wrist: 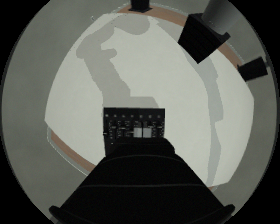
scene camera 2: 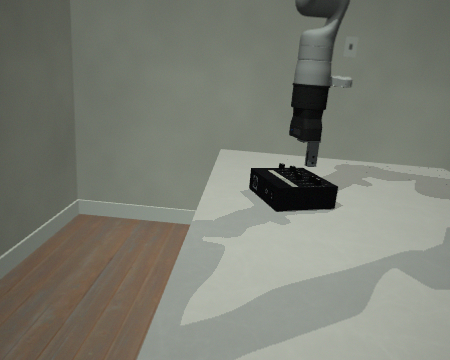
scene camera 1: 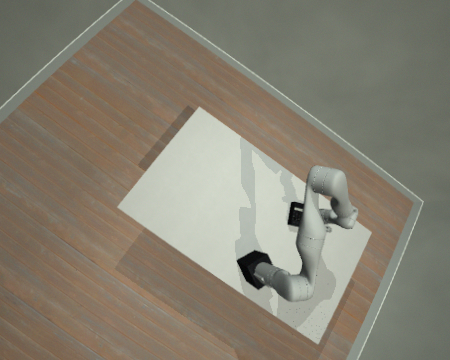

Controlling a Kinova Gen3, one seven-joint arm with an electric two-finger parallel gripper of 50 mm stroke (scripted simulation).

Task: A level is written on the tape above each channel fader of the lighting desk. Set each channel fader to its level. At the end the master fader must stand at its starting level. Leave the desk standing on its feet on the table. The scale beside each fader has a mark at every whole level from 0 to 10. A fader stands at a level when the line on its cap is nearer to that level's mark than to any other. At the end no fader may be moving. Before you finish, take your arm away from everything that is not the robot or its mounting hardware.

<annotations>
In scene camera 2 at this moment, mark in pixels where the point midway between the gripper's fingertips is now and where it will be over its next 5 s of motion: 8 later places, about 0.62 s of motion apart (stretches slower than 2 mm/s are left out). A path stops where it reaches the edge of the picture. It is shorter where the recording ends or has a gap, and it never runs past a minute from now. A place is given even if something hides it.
My gripper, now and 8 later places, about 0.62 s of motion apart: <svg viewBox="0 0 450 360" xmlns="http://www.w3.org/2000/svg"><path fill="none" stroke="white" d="M310 166L309 170L308 170L307 172L307 175L304 175L302 176L300 176L300 176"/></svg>
</annotations>
